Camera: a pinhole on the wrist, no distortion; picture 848 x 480 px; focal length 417.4 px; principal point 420.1 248.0 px. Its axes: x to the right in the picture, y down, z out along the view. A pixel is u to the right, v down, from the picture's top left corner.
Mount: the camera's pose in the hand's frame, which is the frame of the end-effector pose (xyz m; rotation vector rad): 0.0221 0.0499 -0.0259 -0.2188 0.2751 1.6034
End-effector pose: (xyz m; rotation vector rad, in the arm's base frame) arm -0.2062 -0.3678 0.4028 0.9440 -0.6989 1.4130
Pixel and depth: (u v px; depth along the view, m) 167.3 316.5 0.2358
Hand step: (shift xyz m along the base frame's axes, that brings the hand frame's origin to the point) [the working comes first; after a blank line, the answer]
In the camera's frame: -0.1428 0.0387 0.2358

0.0466 -0.2110 0.1138
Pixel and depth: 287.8 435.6 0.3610
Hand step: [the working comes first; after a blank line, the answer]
In the camera's frame: -0.1144 0.1623 0.3610

-0.0065 -0.3759 0.0722
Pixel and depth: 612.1 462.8 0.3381
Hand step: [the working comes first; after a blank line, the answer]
In the camera's frame: 0.1555 0.1740 0.3381

-0.2683 -0.3190 0.0305
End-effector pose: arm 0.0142 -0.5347 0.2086 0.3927 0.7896 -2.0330
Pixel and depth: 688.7 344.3 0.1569
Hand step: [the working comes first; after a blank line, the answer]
In the camera's frame: 0.1010 0.0362 0.1569

0.1713 -0.1298 0.0046
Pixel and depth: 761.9 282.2 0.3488
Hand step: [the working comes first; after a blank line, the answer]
In the camera's frame: 0.2856 0.0286 0.3488

0.3684 -0.3089 0.0067
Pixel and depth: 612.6 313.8 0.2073
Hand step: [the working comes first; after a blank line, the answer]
In the camera's frame: 0.0956 0.0327 0.2073

0.1784 -0.1701 0.0346
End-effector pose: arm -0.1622 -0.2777 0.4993 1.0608 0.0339 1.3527
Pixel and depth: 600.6 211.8 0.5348
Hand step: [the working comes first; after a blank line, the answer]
In the camera's frame: 0.2313 -0.0464 0.5348

-0.0765 -0.2507 0.5429
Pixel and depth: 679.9 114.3 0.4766
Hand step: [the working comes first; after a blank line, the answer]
In the camera's frame: 0.2966 -0.1527 0.4766

-0.1305 -0.1304 0.5828
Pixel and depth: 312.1 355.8 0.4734
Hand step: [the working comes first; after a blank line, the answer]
In the camera's frame: -0.1225 0.1223 0.4734

0.1892 -0.3514 0.2662
